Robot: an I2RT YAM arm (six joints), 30 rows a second.
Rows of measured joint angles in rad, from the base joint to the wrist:
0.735, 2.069, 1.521, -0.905, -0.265, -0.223
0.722, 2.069, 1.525, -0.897, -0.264, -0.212
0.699, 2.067, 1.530, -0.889, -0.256, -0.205
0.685, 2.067, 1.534, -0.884, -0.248, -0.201
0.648, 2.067, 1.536, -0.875, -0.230, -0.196
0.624, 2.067, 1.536, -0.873, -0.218, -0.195
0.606, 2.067, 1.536, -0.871, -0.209, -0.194
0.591, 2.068, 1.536, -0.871, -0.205, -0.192
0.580, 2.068, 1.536, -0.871, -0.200, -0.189
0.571, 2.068, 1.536, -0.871, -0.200, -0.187
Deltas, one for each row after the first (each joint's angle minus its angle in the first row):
-0.013, 0.000, 0.004, 0.008, 0.001, 0.011
-0.036, -0.002, 0.009, 0.016, 0.009, 0.018
-0.050, -0.002, 0.013, 0.021, 0.017, 0.022
-0.087, -0.002, 0.015, 0.030, 0.035, 0.027
-0.111, -0.002, 0.015, 0.032, 0.047, 0.028
-0.129, -0.002, 0.015, 0.034, 0.056, 0.029
-0.144, -0.001, 0.015, 0.034, 0.060, 0.031
-0.155, -0.001, 0.015, 0.034, 0.065, 0.034
-0.164, -0.001, 0.015, 0.034, 0.065, 0.036

